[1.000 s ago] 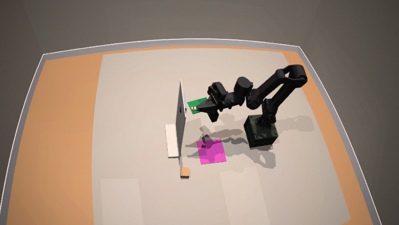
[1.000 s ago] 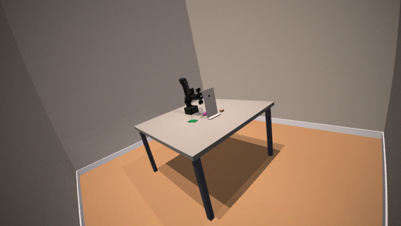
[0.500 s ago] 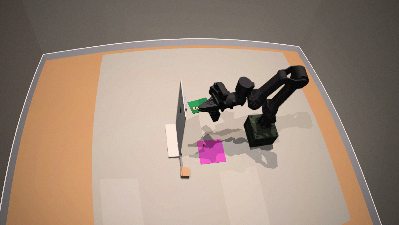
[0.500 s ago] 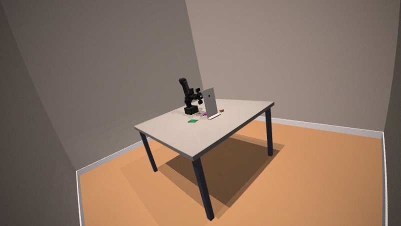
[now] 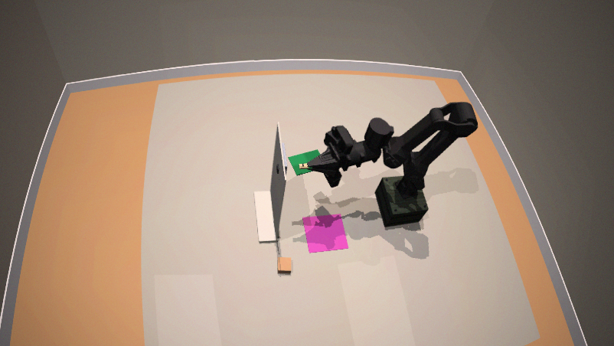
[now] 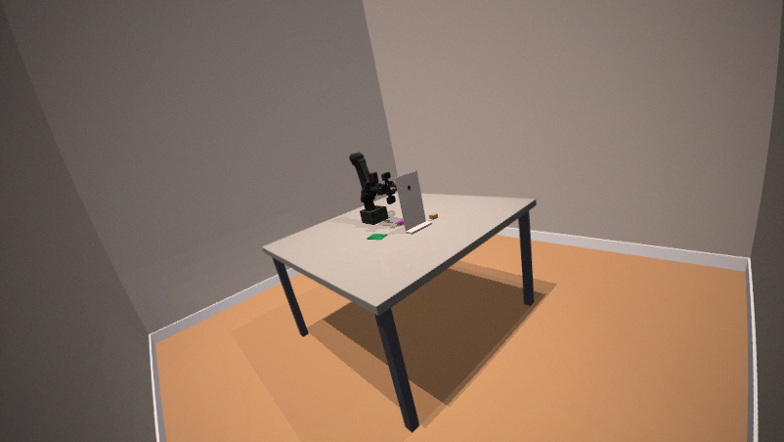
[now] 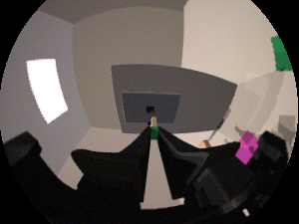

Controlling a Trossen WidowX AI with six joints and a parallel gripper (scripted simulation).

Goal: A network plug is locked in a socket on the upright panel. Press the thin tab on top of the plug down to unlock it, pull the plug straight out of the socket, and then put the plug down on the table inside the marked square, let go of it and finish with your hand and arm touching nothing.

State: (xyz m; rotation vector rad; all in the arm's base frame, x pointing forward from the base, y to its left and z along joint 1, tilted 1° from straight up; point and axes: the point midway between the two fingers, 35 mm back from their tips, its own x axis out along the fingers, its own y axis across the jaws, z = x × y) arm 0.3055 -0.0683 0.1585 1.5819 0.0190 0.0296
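Right now the magenta square is 25 cm below my gripper tip, 9 cm to the left of it and 6 cm behind it. The rest, counted from my gripper tip: grey panel (10 cm below, 8 cm ahead, 1 cm to the right); then network plug (right at my gripper tip).
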